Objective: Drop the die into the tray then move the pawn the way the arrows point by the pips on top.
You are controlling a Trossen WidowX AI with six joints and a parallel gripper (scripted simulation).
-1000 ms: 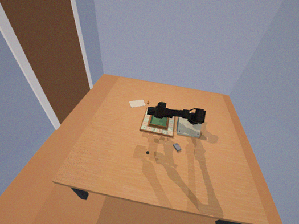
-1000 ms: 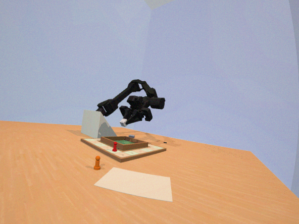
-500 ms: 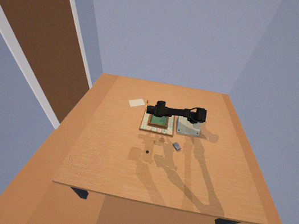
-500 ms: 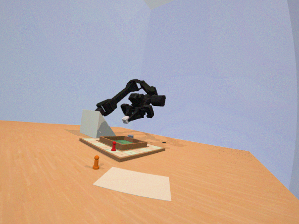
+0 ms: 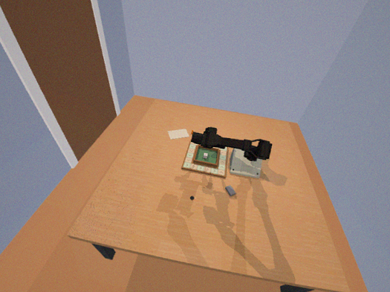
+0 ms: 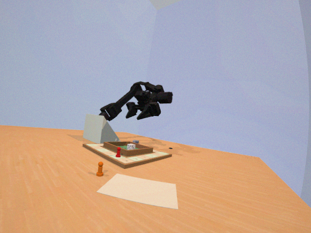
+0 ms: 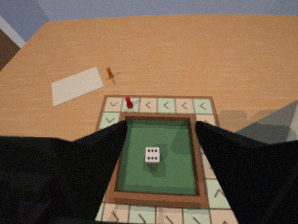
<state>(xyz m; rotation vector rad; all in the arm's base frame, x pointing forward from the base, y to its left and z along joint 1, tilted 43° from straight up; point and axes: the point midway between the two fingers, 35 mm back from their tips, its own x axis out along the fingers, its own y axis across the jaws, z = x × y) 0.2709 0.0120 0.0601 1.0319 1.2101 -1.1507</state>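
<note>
My gripper tip is 12 cm above the red pawn, 10 cm to the left of it and 8 cm short of it. The rest, counted from my gripper tip: white die (13 cm below, 1 cm to the left, 1 cm ahead); green tray (15 cm below); orange pawn (21 cm to the right, 16 cm ahead, 14 cm below).
</note>
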